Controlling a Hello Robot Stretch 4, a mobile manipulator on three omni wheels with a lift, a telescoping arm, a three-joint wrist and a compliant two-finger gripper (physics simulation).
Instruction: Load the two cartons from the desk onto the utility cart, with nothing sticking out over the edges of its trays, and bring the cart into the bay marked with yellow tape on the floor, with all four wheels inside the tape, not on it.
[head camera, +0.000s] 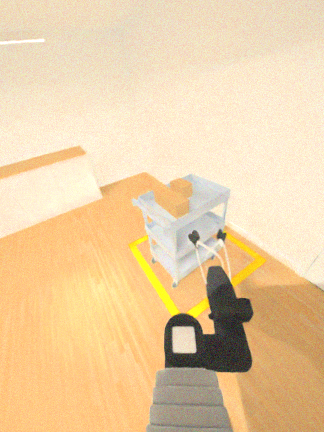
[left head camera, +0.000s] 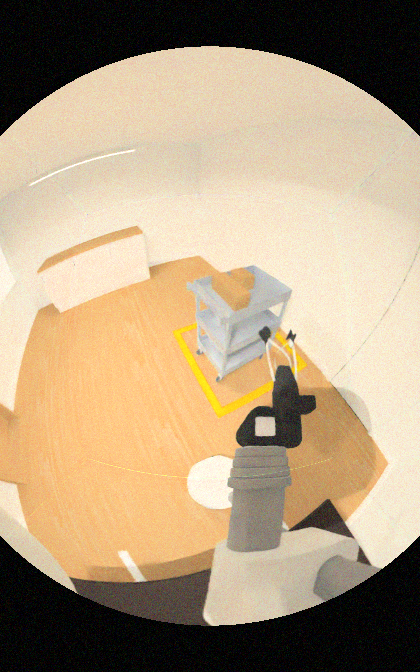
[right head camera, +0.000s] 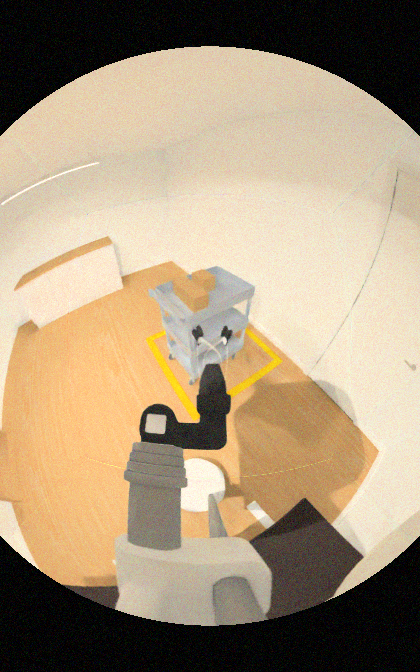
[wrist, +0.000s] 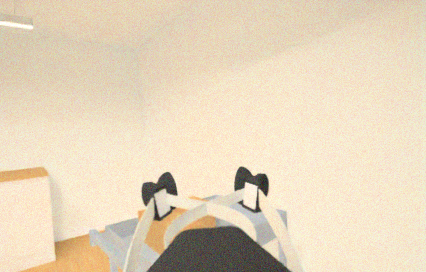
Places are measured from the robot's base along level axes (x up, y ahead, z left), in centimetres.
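Where they show: gripper, fingertip midpoint: (head camera: 206, 231) (wrist: 205, 184).
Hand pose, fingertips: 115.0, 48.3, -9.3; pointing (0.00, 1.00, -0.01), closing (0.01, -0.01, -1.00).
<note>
Things, the pixels of their centre, and the offset from my fingertips, as dx, dy, dz.
- long carton, body centre: (wrist: 168, 232) (head camera: 170, 200) -32.5, +69.0, +13.5
- smaller carton, body centre: (wrist: 194, 214) (head camera: 181, 188) -32.5, +86.7, +4.0
The grey utility cart (head camera: 212, 193) (left head camera: 270, 290) (right head camera: 235, 286) stands upright inside the yellow tape bay (head camera: 156, 280) (left head camera: 199, 372) (right head camera: 174, 380). Three of its wheels show, on floor inside the tape; the fourth is hidden. A long carton (head camera: 172, 200) (left head camera: 231, 291) (right head camera: 191, 294) and a smaller carton (head camera: 181, 187) (left head camera: 243, 277) (right head camera: 204, 279) lie side by side on its top tray. The long carton's near end is close to the tray's rim. My gripper (head camera: 207, 236) (left head camera: 278, 335) (right head camera: 212, 333) (wrist: 205, 184) is open and empty, on the near side of the cart, apart from the cartons.
A white cabinet with a wooden top (head camera: 50, 195) (left head camera: 100, 265) (right head camera: 75, 287) (wrist: 25, 220) stands at the left by the far wall. A pale wall (head camera: 295, 165) runs close behind the cart on the right. A white disc (left head camera: 207, 482) (right head camera: 202, 482) shows on the floor below my arm.
</note>
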